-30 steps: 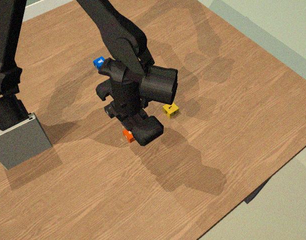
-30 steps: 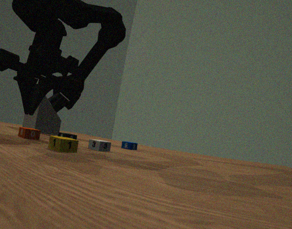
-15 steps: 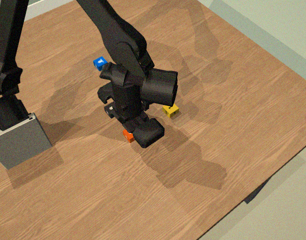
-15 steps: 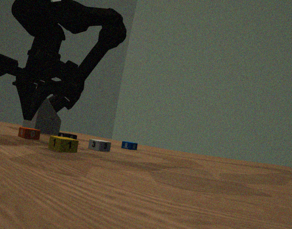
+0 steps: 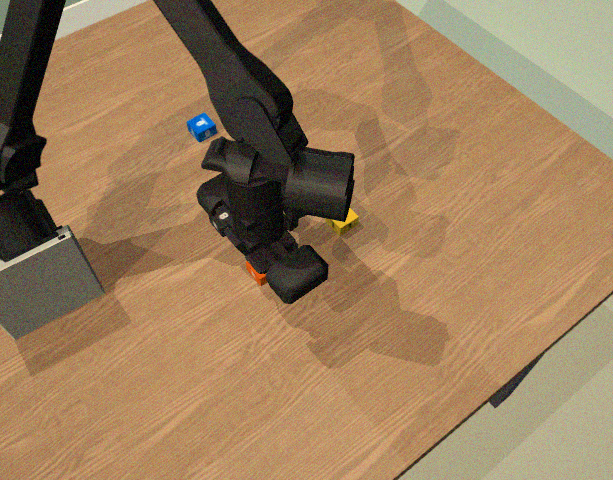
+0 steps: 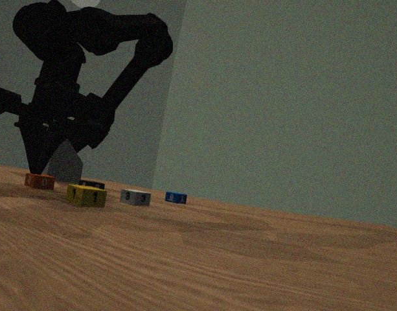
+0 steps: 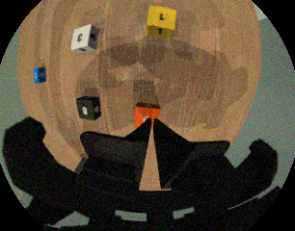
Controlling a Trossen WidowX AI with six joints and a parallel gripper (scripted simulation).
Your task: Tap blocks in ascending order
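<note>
Right now the orange block is 10 mm to the left of my gripper tip and 10 mm below it. Round my gripper tip: yellow block marked 1: 130 mm ahead, 10 mm below; black block: 10 mm ahead, 100 mm to the left, 10 mm below; white block marked 3: 110 mm ahead, 100 mm to the left, 10 mm below.
</note>
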